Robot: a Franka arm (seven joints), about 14 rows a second.
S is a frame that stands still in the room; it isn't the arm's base.
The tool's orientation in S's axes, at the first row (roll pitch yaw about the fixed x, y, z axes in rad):
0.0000 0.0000 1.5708
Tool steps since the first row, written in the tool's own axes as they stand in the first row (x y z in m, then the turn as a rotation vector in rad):
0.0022 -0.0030 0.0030 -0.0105 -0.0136 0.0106
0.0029 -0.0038 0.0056 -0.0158 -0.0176 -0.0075
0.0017 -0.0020 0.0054 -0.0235 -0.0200 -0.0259
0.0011 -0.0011 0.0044 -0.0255 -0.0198 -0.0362
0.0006 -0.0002 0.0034 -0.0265 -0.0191 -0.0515
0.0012 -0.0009 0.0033 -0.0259 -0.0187 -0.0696
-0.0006 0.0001 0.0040 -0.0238 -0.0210 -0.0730
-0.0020 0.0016 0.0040 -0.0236 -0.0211 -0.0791
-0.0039 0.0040 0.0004 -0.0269 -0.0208 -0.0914
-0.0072 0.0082 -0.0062 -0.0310 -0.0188 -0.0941
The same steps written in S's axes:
0.0030 0.0022 0.0030 0.0136 -0.0105 0.0106
0.0038 0.0029 0.0056 0.0176 -0.0158 -0.0075
0.0020 0.0017 0.0054 0.0200 -0.0235 -0.0259
0.0011 0.0011 0.0044 0.0198 -0.0255 -0.0362
0.0002 0.0006 0.0034 0.0191 -0.0265 -0.0515
0.0009 0.0012 0.0033 0.0187 -0.0259 -0.0696
-0.0001 -0.0006 0.0040 0.0210 -0.0238 -0.0730
-0.0016 -0.0020 0.0040 0.0211 -0.0236 -0.0791
-0.0040 -0.0039 0.0004 0.0208 -0.0269 -0.0914
-0.0082 -0.0072 -0.0062 0.0188 -0.0310 -0.0941

